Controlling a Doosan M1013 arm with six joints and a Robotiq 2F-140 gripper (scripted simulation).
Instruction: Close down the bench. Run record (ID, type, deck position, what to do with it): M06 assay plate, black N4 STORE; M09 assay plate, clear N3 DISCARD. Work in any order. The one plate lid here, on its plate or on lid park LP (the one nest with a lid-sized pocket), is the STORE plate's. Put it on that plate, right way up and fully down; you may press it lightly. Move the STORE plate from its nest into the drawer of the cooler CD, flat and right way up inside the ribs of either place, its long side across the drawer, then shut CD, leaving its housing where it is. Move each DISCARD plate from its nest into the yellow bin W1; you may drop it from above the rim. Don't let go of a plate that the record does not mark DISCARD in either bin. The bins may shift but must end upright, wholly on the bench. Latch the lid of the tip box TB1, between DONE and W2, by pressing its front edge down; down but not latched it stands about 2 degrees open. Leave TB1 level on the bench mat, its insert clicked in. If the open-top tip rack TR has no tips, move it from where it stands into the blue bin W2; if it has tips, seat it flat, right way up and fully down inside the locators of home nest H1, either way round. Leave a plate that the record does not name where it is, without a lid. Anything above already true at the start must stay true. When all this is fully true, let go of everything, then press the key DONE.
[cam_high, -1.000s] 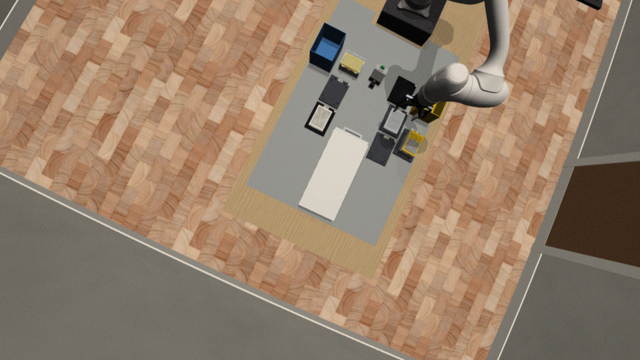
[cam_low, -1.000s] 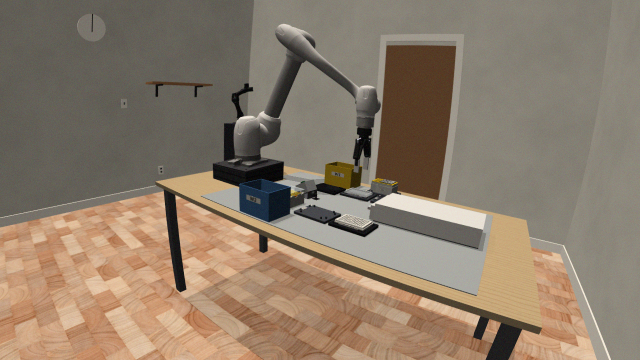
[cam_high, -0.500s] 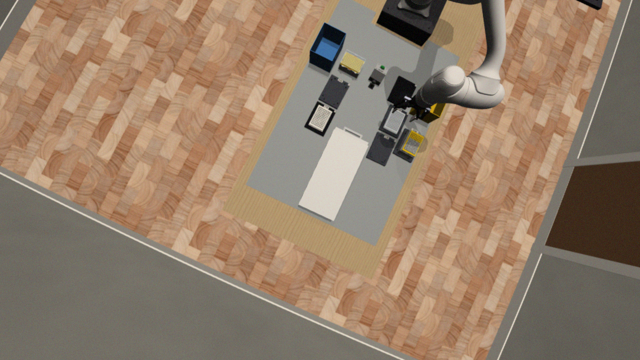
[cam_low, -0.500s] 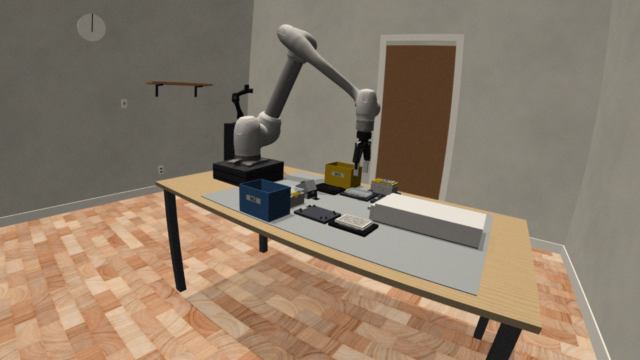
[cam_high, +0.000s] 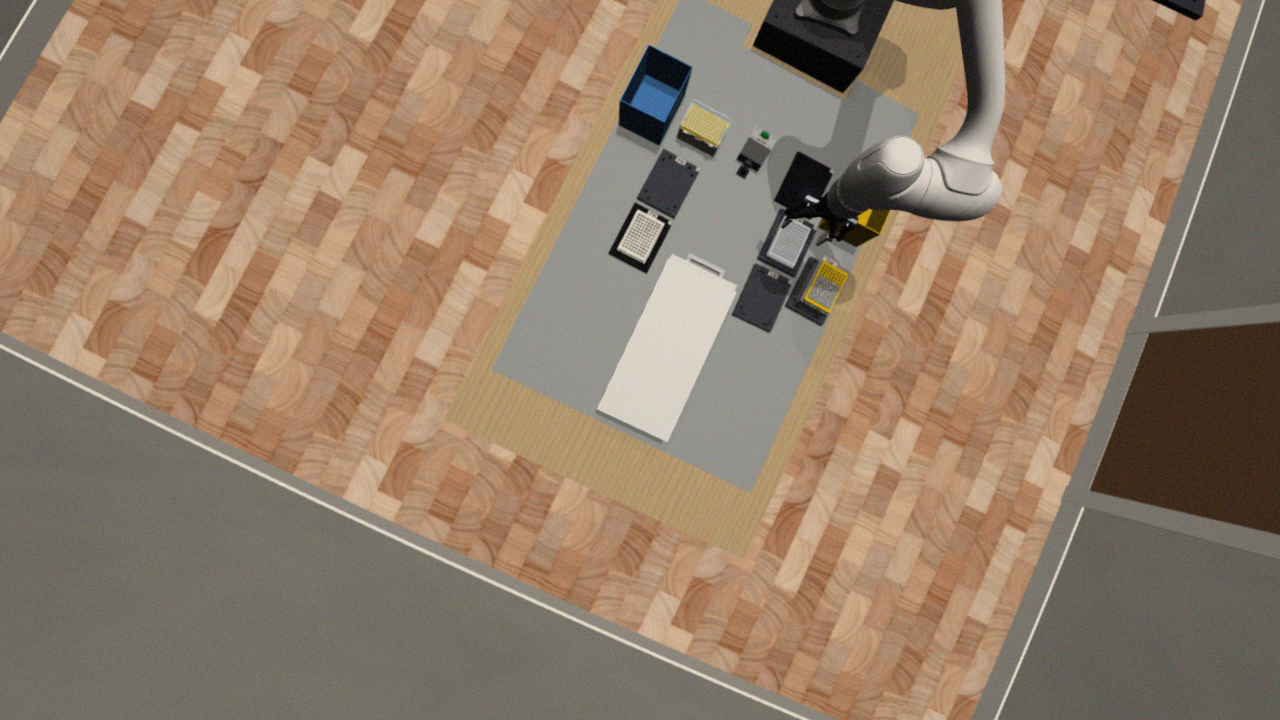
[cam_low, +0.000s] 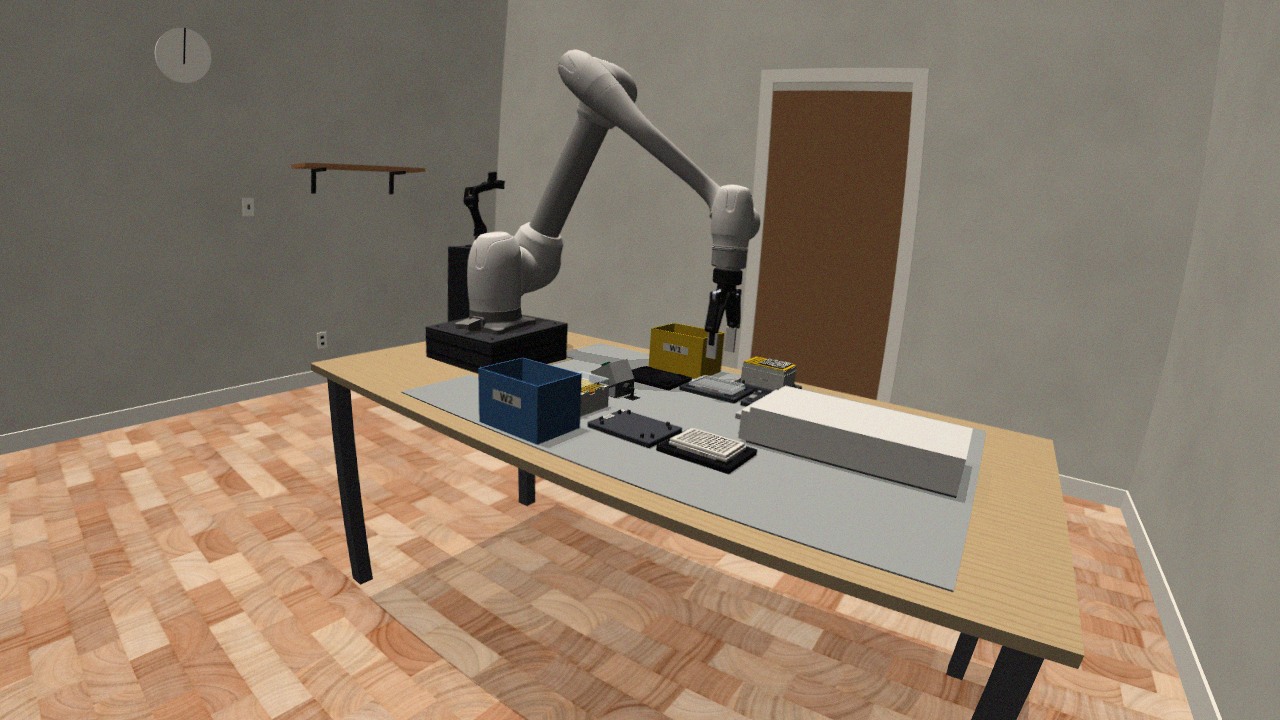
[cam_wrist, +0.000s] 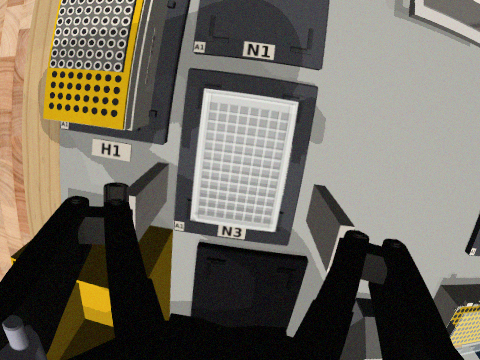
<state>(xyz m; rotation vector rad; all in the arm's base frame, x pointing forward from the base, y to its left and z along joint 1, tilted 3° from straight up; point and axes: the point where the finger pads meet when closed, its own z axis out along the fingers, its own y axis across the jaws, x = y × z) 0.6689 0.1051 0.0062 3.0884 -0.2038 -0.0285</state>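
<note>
Right now the nest N3 is 120 mm below my hand. Round my hand: black lid park: 180 mm behind, 120 mm below; then yellow tip rack: 100 mm ahead, 120 mm to the left, 70 mm below; then nest N1: 180 mm ahead, 20 mm to the right, 120 mm below.
</note>
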